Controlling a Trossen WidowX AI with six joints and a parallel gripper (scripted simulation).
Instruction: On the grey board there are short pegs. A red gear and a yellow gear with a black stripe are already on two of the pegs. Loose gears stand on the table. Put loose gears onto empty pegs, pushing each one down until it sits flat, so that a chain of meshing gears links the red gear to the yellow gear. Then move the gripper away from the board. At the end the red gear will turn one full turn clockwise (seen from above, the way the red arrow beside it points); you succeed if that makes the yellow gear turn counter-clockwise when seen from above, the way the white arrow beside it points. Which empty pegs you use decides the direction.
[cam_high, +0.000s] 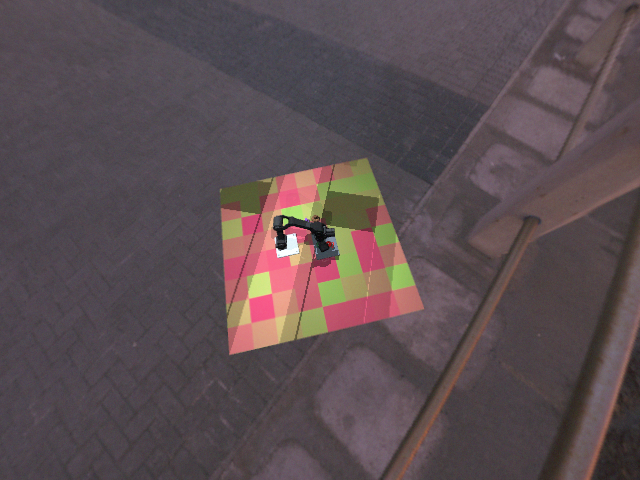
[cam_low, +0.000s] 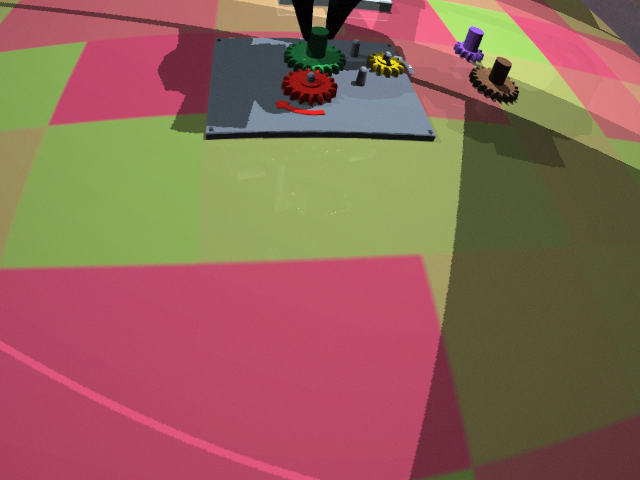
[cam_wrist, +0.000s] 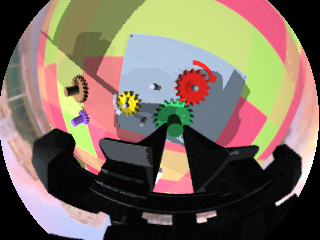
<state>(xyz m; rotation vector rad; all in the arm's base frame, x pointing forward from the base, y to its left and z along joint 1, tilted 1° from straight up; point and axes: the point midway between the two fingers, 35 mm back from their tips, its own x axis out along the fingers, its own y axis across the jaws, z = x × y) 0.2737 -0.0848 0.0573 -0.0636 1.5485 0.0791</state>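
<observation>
Right now my gripper tip is 1 cm above the green gear. The rest, counted from my gripper tip: yellow gear 8 cm to the left, 2 cm below, 1 cm ahead; then red arrow 8 cm ahead, 3 cm to the right, 3 cm below; then red gear 5 cm ahead, 2 cm to the right, 2 cm below.
</observation>
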